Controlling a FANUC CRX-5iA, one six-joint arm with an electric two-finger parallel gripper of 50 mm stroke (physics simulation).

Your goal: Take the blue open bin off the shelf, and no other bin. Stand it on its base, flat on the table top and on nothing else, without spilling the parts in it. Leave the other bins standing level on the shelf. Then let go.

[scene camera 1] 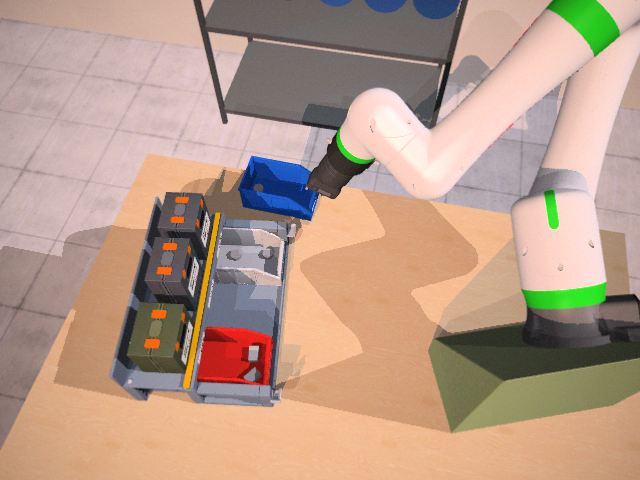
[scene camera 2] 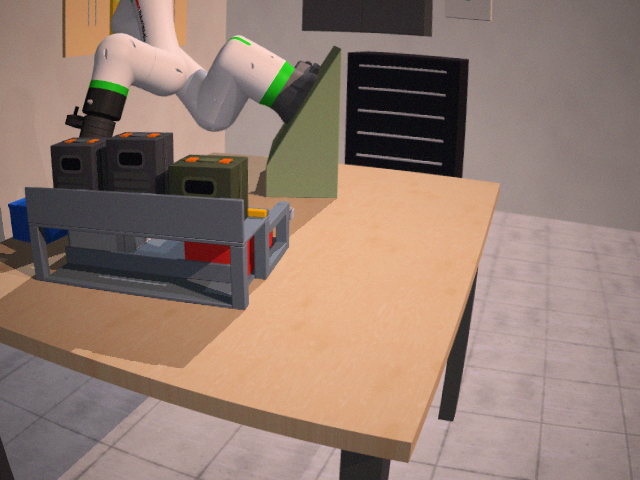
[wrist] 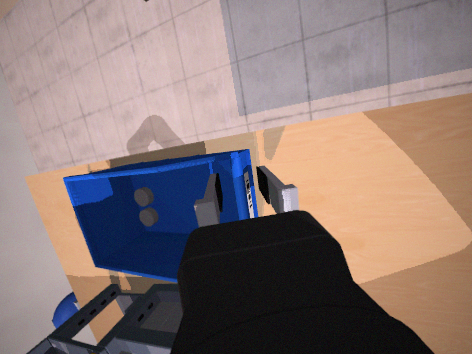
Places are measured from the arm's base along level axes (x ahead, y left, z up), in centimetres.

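Where they show: gripper, fingertip midpoint: (scene camera 1: 315, 189) (wrist: 239, 181); arm's base, origin of the base link: (scene camera 1: 570, 337) (scene camera 2: 302, 99).
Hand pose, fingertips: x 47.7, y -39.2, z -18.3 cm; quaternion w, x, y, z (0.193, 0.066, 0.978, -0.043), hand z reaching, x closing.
Each offset is from my fingertips to the top centre of the thing. Level surfaces: height alone.
The blue open bin {dx +8.2, dy +1.4, dz +4.9 cm} (scene camera 1: 268, 198) (scene camera 2: 38, 227) (wrist: 175, 240) appears upright on the table top {dz -2.6 cm} (scene camera 1: 413, 232), apart from the shelf's end. Two grey round parts lie inside it, {dx +14.2, dy -0.1, dz -1.3 cm} (wrist: 143, 197) in the wrist view. My gripper (wrist: 239, 181) is open; its fingers stand apart on either side of the bin's labelled front wall. The fingertips are hidden in the second scene view. The light grey bin {dx +13.5, dy +21.0, dz +5.5 cm} (scene camera 1: 248, 272) with two parts and the red bin {dx +12.7, dy +44.2, dz +5.5 cm} (scene camera 1: 222, 359) (scene camera 2: 206, 251) with parts stand on the shelf (scene camera 1: 202, 310) (scene camera 2: 134, 217) and look level.
Two dark cases {dx +23.3, dy +21.8, dz +19.7 cm} (scene camera 1: 180, 211) {dx +22.5, dy +33.0, dz +20.8 cm} (scene camera 1: 169, 263) and an olive case {dx +22.3, dy +44.9, dz +17.3 cm} (scene camera 1: 156, 335) (scene camera 2: 206, 178) stand on the shelf's upper level. The blue bin is close to the table's far edge. The arm's green wedge pedestal (scene camera 1: 542, 397) (scene camera 2: 315, 149) stands on the table. A dark rack (scene camera 1: 330, 77) is beyond the table.
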